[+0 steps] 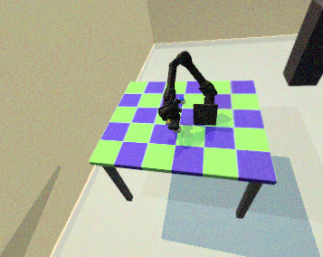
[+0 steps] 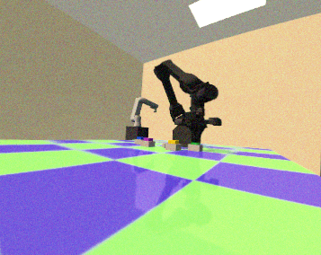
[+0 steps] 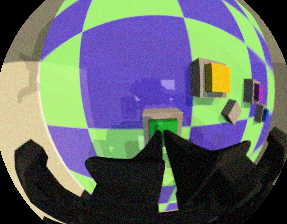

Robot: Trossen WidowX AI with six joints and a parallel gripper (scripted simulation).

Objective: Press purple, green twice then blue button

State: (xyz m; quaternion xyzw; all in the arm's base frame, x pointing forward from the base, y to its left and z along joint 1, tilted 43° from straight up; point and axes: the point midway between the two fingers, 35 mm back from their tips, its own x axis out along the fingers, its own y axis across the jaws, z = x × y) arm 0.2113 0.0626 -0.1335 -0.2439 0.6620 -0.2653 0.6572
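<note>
The green button lies 1 cm below my gripper tip. From my gripper tip the other things lie so: purple button 21 cm to the right, 5 cm ahead; then blue button 30 cm to the right; then small grey block 14 cm to the right, 2 cm below, 1 cm ahead.
</note>
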